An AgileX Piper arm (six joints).
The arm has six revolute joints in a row. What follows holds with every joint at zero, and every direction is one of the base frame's.
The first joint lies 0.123 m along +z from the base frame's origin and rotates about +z.
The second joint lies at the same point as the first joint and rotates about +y.
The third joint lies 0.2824 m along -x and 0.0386 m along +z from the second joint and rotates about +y.
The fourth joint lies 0.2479 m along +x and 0.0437 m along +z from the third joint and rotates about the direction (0.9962, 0, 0.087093).
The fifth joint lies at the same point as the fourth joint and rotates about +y.
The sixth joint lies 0.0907 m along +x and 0.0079 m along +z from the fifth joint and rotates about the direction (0.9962, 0, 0.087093).
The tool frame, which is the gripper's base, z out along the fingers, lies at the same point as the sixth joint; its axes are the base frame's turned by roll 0, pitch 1.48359 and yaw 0 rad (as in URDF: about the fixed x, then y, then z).
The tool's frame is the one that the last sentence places.
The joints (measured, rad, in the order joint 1, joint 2, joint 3, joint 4, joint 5, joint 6), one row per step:
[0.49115, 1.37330, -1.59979, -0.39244, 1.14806, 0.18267]
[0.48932, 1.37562, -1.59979, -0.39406, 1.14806, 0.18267]
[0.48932, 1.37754, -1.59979, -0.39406, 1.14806, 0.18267]
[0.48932, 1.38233, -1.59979, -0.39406, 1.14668, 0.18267]
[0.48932, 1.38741, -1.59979, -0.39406, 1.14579, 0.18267]
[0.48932, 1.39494, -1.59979, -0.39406, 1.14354, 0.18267]
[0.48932, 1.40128, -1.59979, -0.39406, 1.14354, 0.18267]
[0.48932, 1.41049, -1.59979, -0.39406, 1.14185, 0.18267]
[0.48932, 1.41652, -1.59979, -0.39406, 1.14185, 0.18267]
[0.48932, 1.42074, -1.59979, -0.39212, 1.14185, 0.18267]
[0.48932, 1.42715, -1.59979, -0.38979, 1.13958, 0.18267]
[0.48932, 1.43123, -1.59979, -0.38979, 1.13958, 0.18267]
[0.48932, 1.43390, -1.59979, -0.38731, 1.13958, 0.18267]
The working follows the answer.
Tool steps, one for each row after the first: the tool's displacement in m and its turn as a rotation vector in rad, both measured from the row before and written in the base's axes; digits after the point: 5 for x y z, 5 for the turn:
[0.00089, -0.00024, -0.00059, -0.00245, 0.00132, -0.00233]
[0.00054, 0.00029, -0.00053, -0.00090, 0.00169, 0.00000]
[0.00143, 0.00078, -0.00124, -0.00179, 0.00303, 0.00051]
[0.00148, 0.00080, -0.00136, -0.00209, 0.00371, 0.00033]
[0.00223, 0.00122, -0.00197, -0.00279, 0.00469, 0.00083]
[0.00176, 0.00094, -0.00179, -0.00298, 0.00560, 0.00000]
[0.00263, 0.00143, -0.00252, -0.00375, 0.00667, 0.00062]
[0.00165, 0.00088, -0.00173, -0.00283, 0.00532, 0.00000]
[0.00110, 0.00075, -0.00128, -0.00033, 0.00460, 0.00051]
[0.00180, 0.00120, -0.00180, -0.00024, 0.00476, 0.00144]
[0.00110, 0.00059, -0.00119, -0.00192, 0.00360, 0.00000]
[0.00065, 0.00056, -0.00086, 0.00086, 0.00348, 0.00062]

Tool pose at each row, in the base's axes (x y z in m, rotation vector in rad; rounded; the steps above come from the unrounded poses):
[0.25604, 0.10093, 0.44427, -0.38263, 2.28589, -0.16974]
[0.25692, 0.10069, 0.44368, -0.38147, 2.28771, -0.17354]
[0.25747, 0.10098, 0.44316, -0.38222, 2.28937, -0.17431]
[0.25889, 0.10176, 0.44192, -0.38422, 2.29222, -0.17565]
[0.26037, 0.10256, 0.44056, -0.38630, 2.29578, -0.17733]
[0.26259, 0.10379, 0.43859, -0.38947, 2.30018, -0.17940]
[0.26435, 0.10472, 0.43680, -0.39195, 2.30566, -0.18197]
[0.26699, 0.10615, 0.43428, -0.39574, 2.31204, -0.18497]
[0.26864, 0.10703, 0.43255, -0.39811, 2.31724, -0.18742]
[0.26973, 0.10779, 0.43128, -0.39969, 2.32164, -0.18683]
[0.27153, 0.10898, 0.42948, -0.40233, 2.32596, -0.18564]
[0.27263, 0.10957, 0.42829, -0.40393, 2.32948, -0.18730]
[0.27328, 0.11013, 0.42743, -0.40485, 2.33276, -0.18542]

